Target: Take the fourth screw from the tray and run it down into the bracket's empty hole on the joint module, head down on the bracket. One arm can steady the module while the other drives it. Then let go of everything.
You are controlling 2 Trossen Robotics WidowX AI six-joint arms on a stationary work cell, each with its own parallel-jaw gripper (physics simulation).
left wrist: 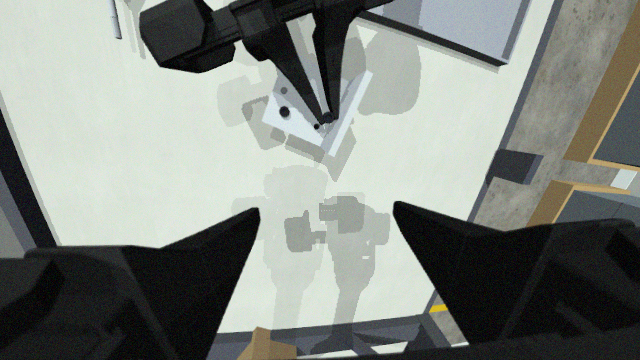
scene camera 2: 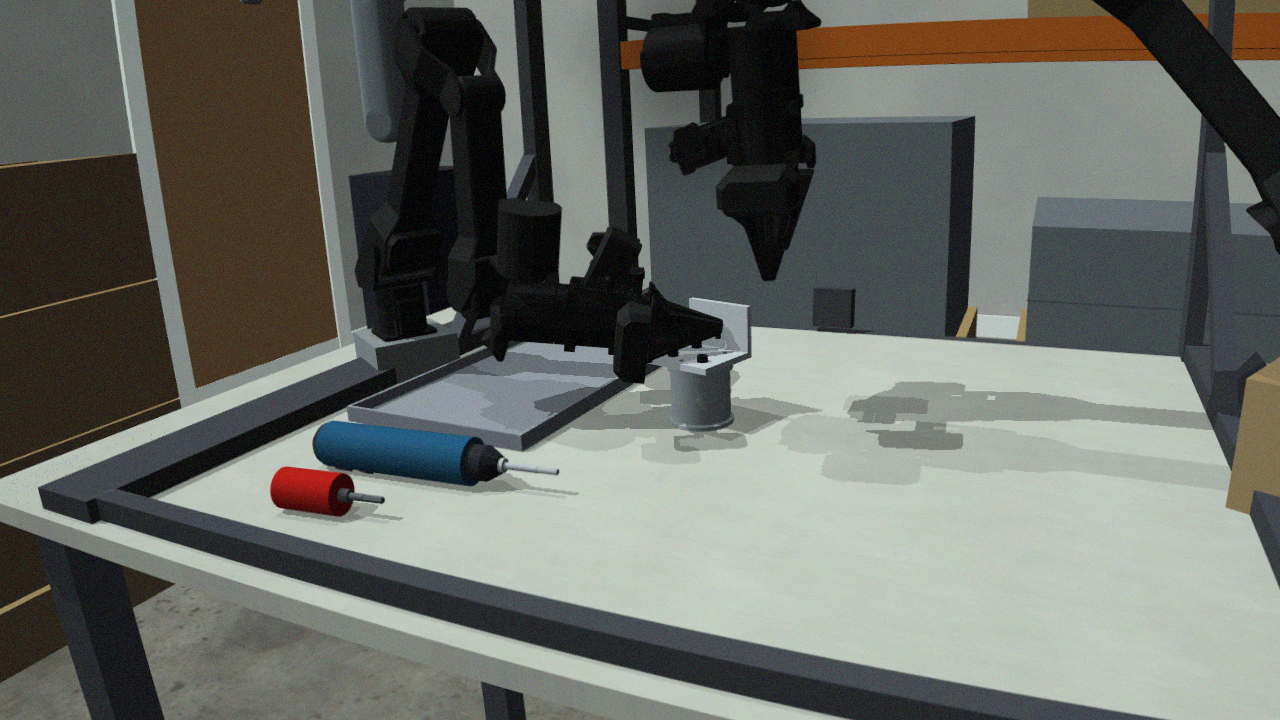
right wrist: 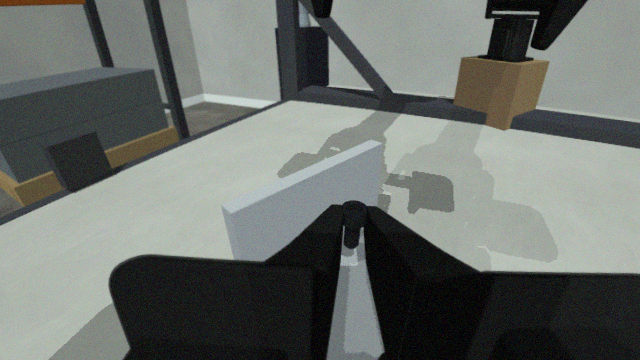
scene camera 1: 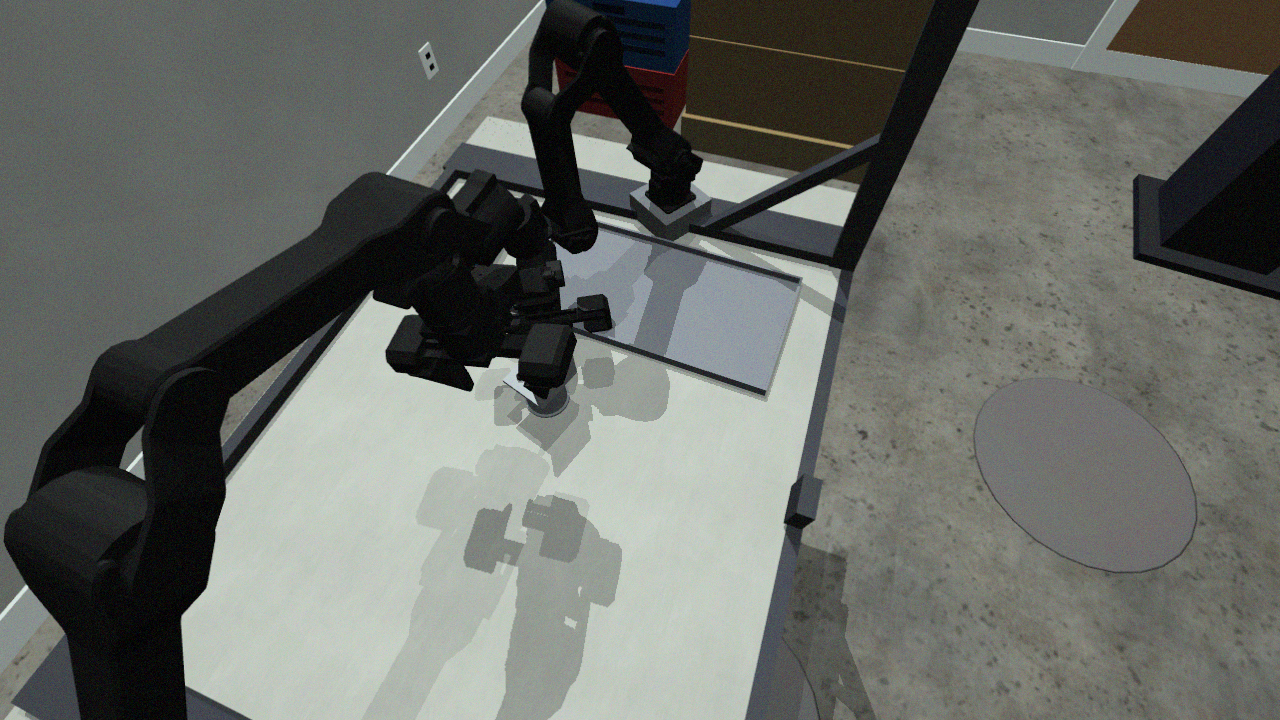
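Seen in the pictures: left gripper, fingertip midpoint: (left wrist: 326,210) (scene camera 2: 776,264) (right wrist: 422,30) (scene camera 1: 508,391); right gripper, fingertip midpoint: (left wrist: 328,121) (scene camera 2: 721,326) (right wrist: 352,216); left arm's base, link origin: (right wrist: 505,59); right arm's base, link origin: (scene camera 2: 404,332) (scene camera 1: 670,196).
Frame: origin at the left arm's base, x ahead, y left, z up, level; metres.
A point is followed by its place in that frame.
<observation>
The grey joint module (scene camera 1: 549,406) @(x 0.462, y 0.179, z -0.074 m) (scene camera 2: 700,398) @(x 0.452, y 0.223, z -0.069 m) stands upright on the table with the pale L-shaped bracket (scene camera 2: 733,324) @(x 0.460, y 0.173, z -0.010 m) (left wrist: 273,118) @(x 0.441, y 0.225, z -0.035 m) (right wrist: 305,200) @(x 0.487, y 0.178, z 0.001 m) on top. In the left wrist view, a black screw head (left wrist: 284,111) @(x 0.453, y 0.219, z -0.032 m) sits on the bracket's flat plate, and a small dark hole (left wrist: 316,126) @(x 0.459, y 0.184, z -0.041 m) shows beside the right fingertips. My right gripper (scene camera 2: 718,328) @(x 0.468, y 0.181, z -0.012 m) (left wrist: 328,121) @(x 0.468, y 0.181, z -0.012 m) is shut on a black screw (left wrist: 328,117) @(x 0.470, y 0.184, z -0.008 m) (right wrist: 353,215) @(x 0.473, y 0.187, z -0.005 m), held head up, shank down, a little above the plate by the upright flange. My left gripper (scene camera 2: 769,275) @(x 0.415, y 0.160, z 0.051 m) (left wrist: 326,210) @(x 0.415, y 0.160, z 0.051 m) is open and empty, higher up. Its fingers overlap in scene camera 2.
The grey tray (scene camera 1: 698,371) @(x 0.659, y 0.086, z -0.093 m) (scene camera 2: 523,439) @(x 0.523, y 0.372, z -0.090 m) (left wrist: 430,38) @(x 0.644, y 0.116, z -0.095 m) lies behind the module in scene camera 1. A blue driver (scene camera 2: 398,452) @(x 0.527, y 0.488, z -0.072 m) and a shorter red driver (scene camera 2: 308,490) @(x 0.509, y 0.571, z -0.076 m) lie at the front left in scene camera 2. The right arm covers part of the bracket in the left wrist view.
</observation>
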